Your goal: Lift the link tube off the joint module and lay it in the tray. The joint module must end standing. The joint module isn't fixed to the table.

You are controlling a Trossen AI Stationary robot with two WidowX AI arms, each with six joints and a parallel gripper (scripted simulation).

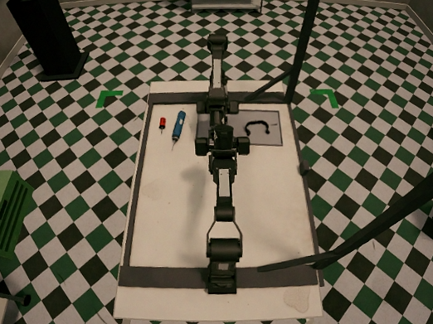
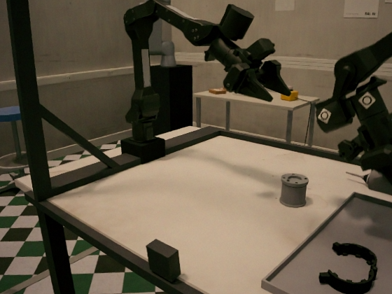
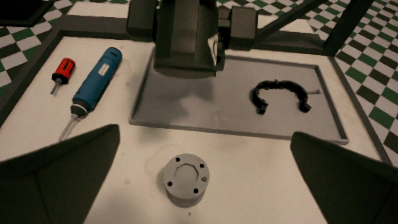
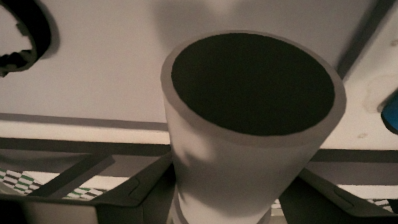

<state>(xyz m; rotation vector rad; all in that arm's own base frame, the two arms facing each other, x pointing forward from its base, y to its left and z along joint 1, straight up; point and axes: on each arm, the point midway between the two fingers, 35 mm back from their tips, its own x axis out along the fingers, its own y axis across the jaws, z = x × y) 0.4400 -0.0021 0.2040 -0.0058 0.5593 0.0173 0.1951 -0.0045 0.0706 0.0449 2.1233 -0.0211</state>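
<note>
My right gripper is now 110 mm past the grey tray and 120 mm above it. Also, from my right hand: grey link tube: 10 mm behind, 20 mm below; grey joint module: 210 mm to the left, 100 mm below; small red tool: 280 mm ahead, 110 mm below.
</note>
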